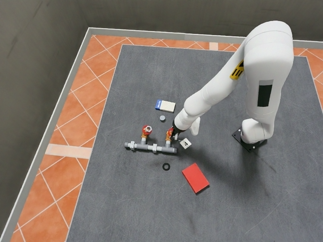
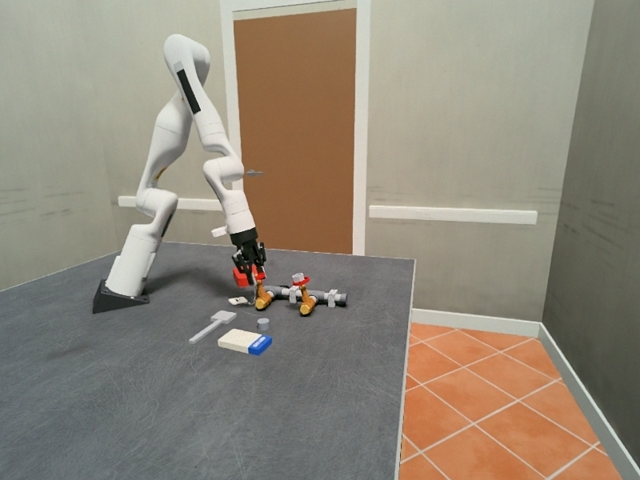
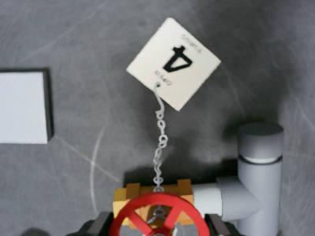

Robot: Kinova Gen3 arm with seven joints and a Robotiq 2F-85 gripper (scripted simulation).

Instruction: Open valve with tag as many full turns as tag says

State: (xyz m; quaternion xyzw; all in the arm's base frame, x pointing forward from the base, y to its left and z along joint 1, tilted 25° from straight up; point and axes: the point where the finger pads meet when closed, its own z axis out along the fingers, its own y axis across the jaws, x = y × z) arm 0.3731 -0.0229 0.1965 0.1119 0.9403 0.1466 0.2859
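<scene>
My gripper is now 7 cm past the white tag, 2 cm to the right of it and 9 cm above it. Round my hand: grey paddle: 6 cm behind, 13 cm to the right, 9 cm below; blue box: 5 cm ahead, 21 cm to the right, 8 cm below; red block: 12 cm behind, 20 cm to the left, 8 cm below.
</scene>
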